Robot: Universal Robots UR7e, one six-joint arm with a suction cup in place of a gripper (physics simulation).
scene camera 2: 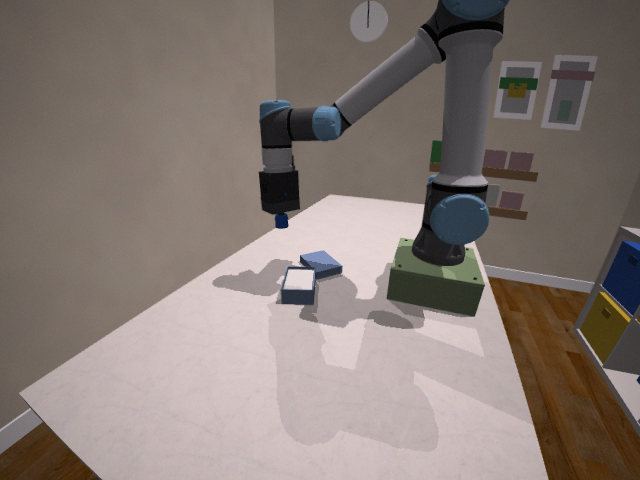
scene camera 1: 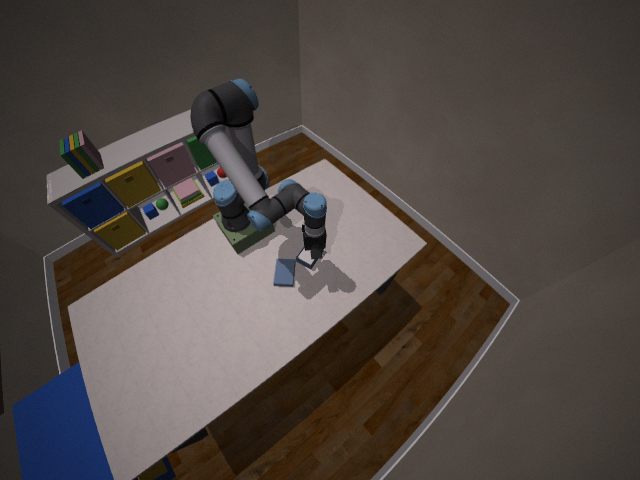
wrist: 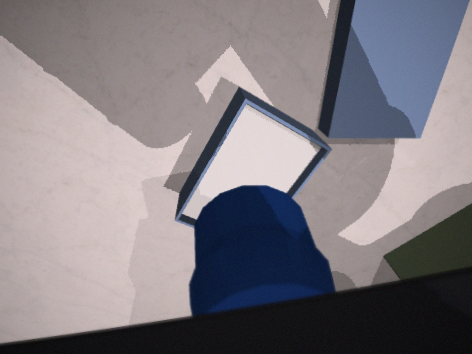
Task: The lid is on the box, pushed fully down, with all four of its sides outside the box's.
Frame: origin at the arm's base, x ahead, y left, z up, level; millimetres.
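Seen in the pictures: end effector, tool point: point(scene camera 2: 282, 226) point(wrist: 250, 234); arm's base, origin of the base link: point(scene camera 2: 437, 253) point(scene camera 1: 237, 219).
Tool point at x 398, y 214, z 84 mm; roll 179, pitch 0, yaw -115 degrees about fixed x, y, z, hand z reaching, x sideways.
Pixels of each thing's middle, then the offset from my tool point to it. Level surfaces: height alone.
- box, body centre: point(wrist: 246, 173) point(scene camera 2: 299, 284) point(scene camera 1: 310, 253) 63 mm back, 18 mm left, 157 mm down
- lid, body centre: point(wrist: 387, 60) point(scene camera 2: 320, 263) point(scene camera 1: 284, 272) 47 mm back, 137 mm right, 167 mm down
- pale table, its level: 180 mm down
The box point(scene camera 1: 305, 264) point(scene camera 2: 297, 296) point(wrist: 208, 155) stands open side up on the table, dark blue outside with a white inside. The lid point(scene camera 1: 284, 272) point(scene camera 2: 323, 262) point(wrist: 400, 75) is a flat blue slab, top face up on the table beside the box, near one of its corners and turned at an angle to it. My gripper point(scene camera 1: 316, 253) point(scene camera 2: 281, 226) point(wrist: 251, 189), a blue suction cup, is open, with nothing on it. It hangs well above the table, over the box area, and hides part of the box in the wrist view.
The green base block point(scene camera 1: 250, 240) point(scene camera 2: 434, 291) point(wrist: 440, 245) of the arm stands on the pale table point(scene camera 1: 180, 335) point(scene camera 2: 180, 387). A white shelf unit point(scene camera 1: 139, 142) with coloured bins is behind the table. A blue surface point(scene camera 1: 51, 428) shows at the table's lower left end.
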